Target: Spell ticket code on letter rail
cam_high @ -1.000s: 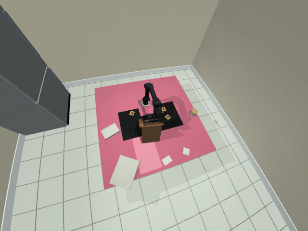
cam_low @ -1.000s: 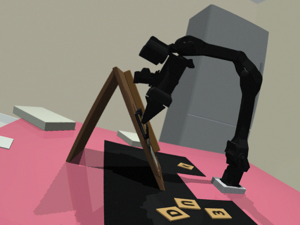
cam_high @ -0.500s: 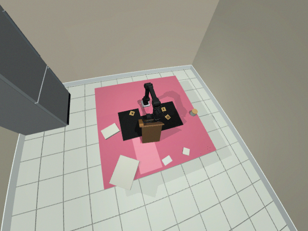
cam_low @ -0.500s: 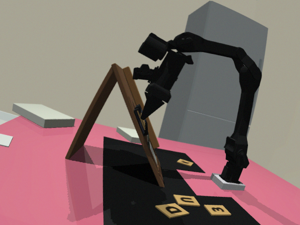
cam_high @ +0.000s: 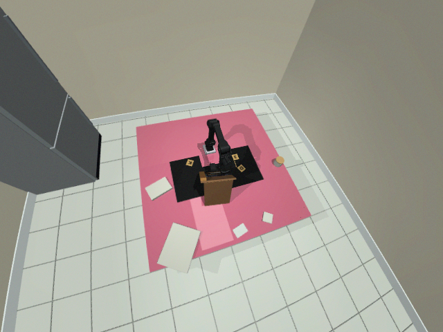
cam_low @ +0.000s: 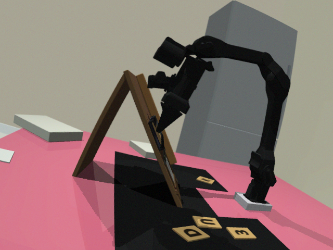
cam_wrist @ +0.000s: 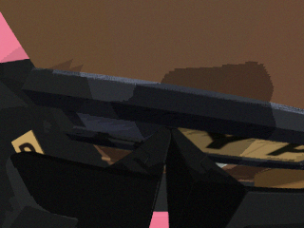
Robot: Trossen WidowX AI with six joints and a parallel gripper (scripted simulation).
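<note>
My gripper tip is 60 mm past the white ticket, 20 mm to the left of it and 90 mm above it. From my gripper tip the other things lie so: black mat (150 mm behind, 10 mm to the left, 160 mm below).
</note>
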